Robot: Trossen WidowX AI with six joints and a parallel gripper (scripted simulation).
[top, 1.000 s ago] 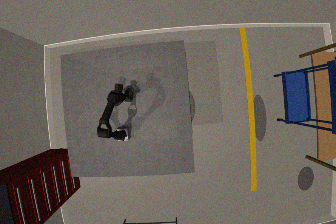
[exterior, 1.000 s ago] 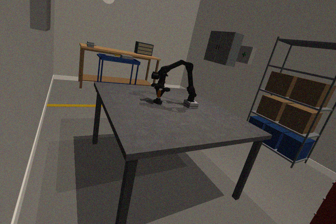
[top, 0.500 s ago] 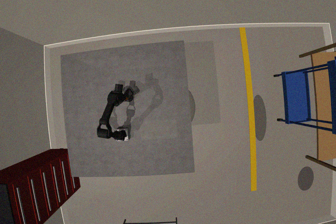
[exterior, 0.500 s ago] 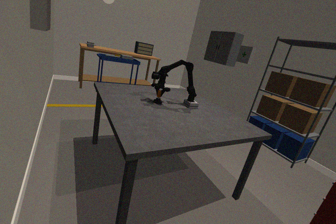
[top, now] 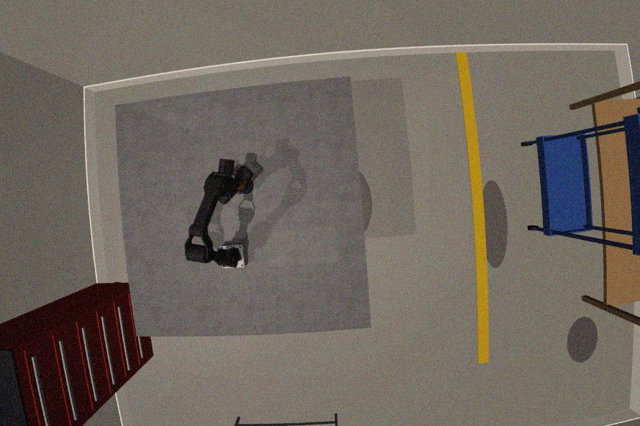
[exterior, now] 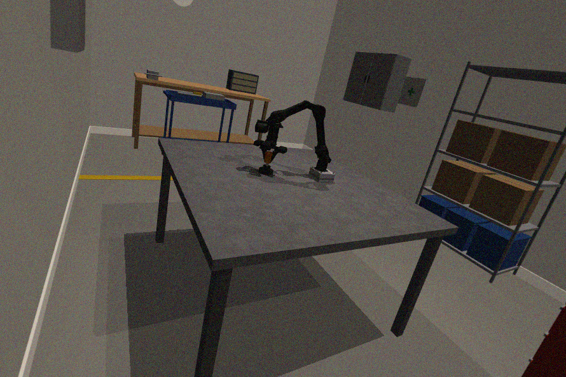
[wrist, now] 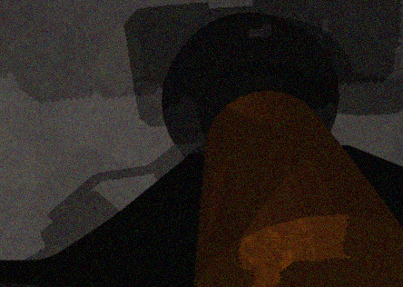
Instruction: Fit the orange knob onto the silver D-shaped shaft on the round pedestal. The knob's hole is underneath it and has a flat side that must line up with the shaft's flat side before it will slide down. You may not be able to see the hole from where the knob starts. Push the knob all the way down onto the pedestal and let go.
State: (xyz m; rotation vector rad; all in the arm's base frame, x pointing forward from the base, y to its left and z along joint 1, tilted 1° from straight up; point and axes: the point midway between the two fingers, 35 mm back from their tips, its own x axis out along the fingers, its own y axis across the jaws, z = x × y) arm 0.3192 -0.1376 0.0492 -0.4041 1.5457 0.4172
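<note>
Right now my gripper tip is 4 cm above the dark round pedestal. The rest, counted from my gripper tip: orange knob (3 cm above).
</note>
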